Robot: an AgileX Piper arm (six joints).
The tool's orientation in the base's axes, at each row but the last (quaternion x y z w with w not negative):
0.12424 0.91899 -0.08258 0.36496
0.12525 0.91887 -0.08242 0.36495
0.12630 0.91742 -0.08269 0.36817
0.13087 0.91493 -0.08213 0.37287
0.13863 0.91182 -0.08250 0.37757
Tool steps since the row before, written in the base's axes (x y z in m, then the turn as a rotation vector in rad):
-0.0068 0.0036 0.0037 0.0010 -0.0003 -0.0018
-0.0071 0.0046 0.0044 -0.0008 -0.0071 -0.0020
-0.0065 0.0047 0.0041 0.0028 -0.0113 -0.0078
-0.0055 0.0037 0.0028 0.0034 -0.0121 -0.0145
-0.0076 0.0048 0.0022 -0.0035 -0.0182 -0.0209
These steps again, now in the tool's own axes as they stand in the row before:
0.0028 0.0013 -0.0080 0.0005 0.0001 0.0020
0.0027 0.0021 -0.0089 0.0007 -0.0069 0.0026
0.0025 0.0023 -0.0083 0.0015 -0.0095 0.0102
0.0025 0.0017 -0.0065 0.0057 -0.0097 0.0155
0.0045 0.0021 -0.0078 0.0138 -0.0174 0.0170

